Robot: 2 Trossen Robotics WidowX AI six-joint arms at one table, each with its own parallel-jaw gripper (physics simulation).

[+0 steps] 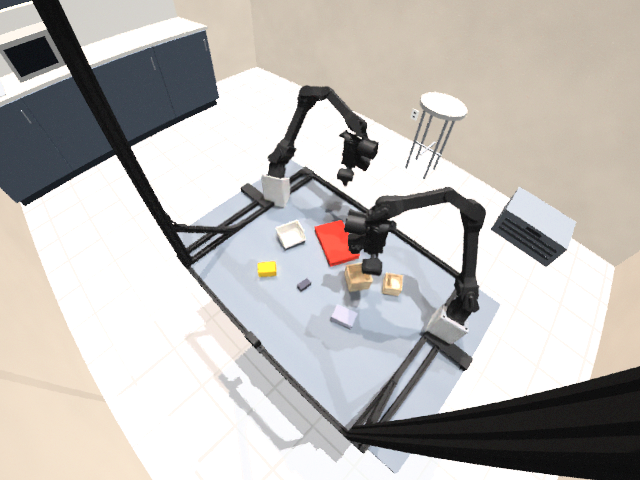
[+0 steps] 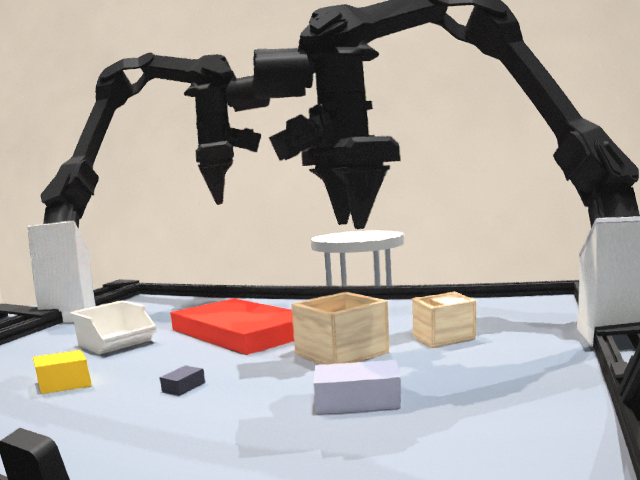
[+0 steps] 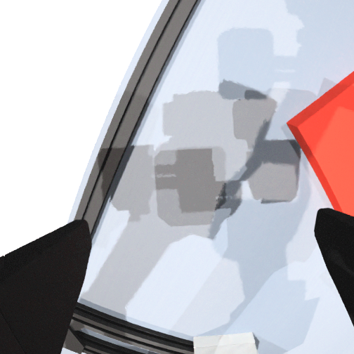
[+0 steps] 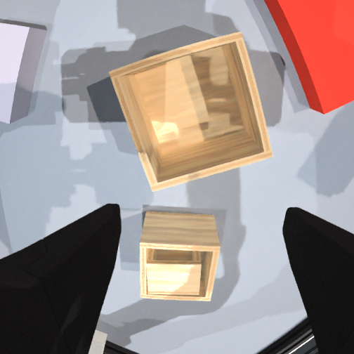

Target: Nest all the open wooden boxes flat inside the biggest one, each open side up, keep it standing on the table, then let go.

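Frame: origin at the left arm's base, x right, y back, z down, level; centimetres.
Where they show: left gripper, fingertip midpoint: (image 2: 219, 203); right gripper, fingertip midpoint: (image 2: 351, 226); left arm's base at its link origin: (image 1: 275, 176) (image 2: 58, 238); right arm's base at its link origin: (image 1: 455, 317) (image 2: 619, 235).
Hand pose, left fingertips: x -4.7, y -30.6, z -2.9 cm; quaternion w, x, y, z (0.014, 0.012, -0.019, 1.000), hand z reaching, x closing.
Each offset is from my left fingertips to the top centre of the thing.
The biggest wooden box {dz +10.9, dx +35.3, dy -14.3 cm} (image 1: 352, 284) (image 2: 361, 330) (image 4: 192, 172) stands open side up and empty on the table. A smaller wooden box {dz +12.4, dx +34.1, dy -27.9 cm} (image 1: 392, 293) (image 2: 454, 325) (image 4: 180, 230) stands beside it, open side up. Inside that one is the smallest wooden box (image 4: 173, 278); it looks tipped, a flat face mostly upward and its opening turned toward the biggest box. My right gripper (image 1: 372, 268) (image 2: 351, 226) (image 4: 204, 218) is open and empty, high above the boxes. My left gripper (image 1: 345, 179) (image 2: 219, 201) (image 3: 205, 228) is open and empty, high beyond the red block.
A red flat block {dz +14.7, dx +20.9, dy -2.1 cm} (image 1: 333, 242) (image 2: 232, 322) (image 3: 330, 145) (image 4: 320, 55) lies close to the biggest box. A lavender block {dz +14.2, dx +51.6, dy -13.1 cm} (image 1: 343, 316) (image 2: 356, 387) (image 4: 12, 70) is nearby. A white bin {dz +12.4, dx +24.2, dy +16.6 cm} (image 1: 290, 235) (image 2: 113, 328), yellow block {dz +14.1, dx +42.0, dy +20.1 cm} (image 1: 267, 268) (image 2: 62, 372) and dark block {dz +15.7, dx +43.5, dy +4.5 cm} (image 1: 303, 284) (image 2: 181, 380) are farther left.
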